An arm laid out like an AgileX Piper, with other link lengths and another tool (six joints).
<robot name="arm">
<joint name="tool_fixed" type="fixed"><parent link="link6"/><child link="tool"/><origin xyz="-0.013 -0.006 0.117" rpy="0 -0.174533 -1.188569"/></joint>
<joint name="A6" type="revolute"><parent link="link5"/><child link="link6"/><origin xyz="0 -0.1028 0" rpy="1.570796 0 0"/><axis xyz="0 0 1"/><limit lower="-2.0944" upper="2.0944"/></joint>
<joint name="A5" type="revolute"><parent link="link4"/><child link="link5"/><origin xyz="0 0 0" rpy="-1.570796 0 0"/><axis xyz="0 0 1"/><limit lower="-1.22" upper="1.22"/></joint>
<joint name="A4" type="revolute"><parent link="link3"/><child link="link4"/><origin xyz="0.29 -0.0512 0" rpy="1.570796 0 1.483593"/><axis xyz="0 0 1"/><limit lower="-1.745" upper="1.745"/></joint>
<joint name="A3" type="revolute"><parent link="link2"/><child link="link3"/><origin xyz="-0.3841 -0.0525 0" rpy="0 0 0"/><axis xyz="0 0 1"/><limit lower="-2.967" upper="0"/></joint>
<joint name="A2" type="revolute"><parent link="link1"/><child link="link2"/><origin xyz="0 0 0" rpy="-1.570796 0 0"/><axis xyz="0 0 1"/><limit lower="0" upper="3.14"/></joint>
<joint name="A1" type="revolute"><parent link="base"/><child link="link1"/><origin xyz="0 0 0.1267" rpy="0 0 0"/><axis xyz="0 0 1"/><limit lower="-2.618" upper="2.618"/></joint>
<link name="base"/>
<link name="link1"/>
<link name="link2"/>
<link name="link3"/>
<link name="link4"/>
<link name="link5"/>
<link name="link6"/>
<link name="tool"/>
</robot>
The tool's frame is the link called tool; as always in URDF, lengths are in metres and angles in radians.
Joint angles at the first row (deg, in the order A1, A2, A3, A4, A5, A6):
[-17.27, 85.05, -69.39, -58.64, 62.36, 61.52]
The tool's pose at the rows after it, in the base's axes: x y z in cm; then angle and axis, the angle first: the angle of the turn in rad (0 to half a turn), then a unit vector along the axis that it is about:
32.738 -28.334 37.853 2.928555 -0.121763 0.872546 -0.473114
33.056 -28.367 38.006 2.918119 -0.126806 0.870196 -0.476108
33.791 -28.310 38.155 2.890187 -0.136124 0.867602 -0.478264
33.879 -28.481 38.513 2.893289 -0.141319 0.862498 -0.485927
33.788 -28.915 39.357 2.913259 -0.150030 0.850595 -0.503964
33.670 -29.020 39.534 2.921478 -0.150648 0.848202 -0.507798
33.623 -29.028 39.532 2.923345 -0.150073 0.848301 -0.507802
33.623 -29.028 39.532 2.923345 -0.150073 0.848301 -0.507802
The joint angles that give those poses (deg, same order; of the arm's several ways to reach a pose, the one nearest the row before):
[-17.28, 85.05, -69.39, -58.64, 62.36, 61.52]
[-17.27, 85.05, -69.39, -59.08, 61.53, 61.52]
[-17.28, 85.05, -69.39, -59.36, 59.59, 61.52]
[-17.27, 85.05, -69.39, -60.56, 59.39, 61.52]
[-17.28, 85.05, -69.39, -63.42, 59.74, 61.52]
[-17.28, 85.05, -69.39, -64.04, 60.08, 61.52]
[-17.27, 85.05, -69.39, -64.04, 60.21, 61.52]
[-17.27, 85.05, -69.39, -64.04, 60.21, 61.52]

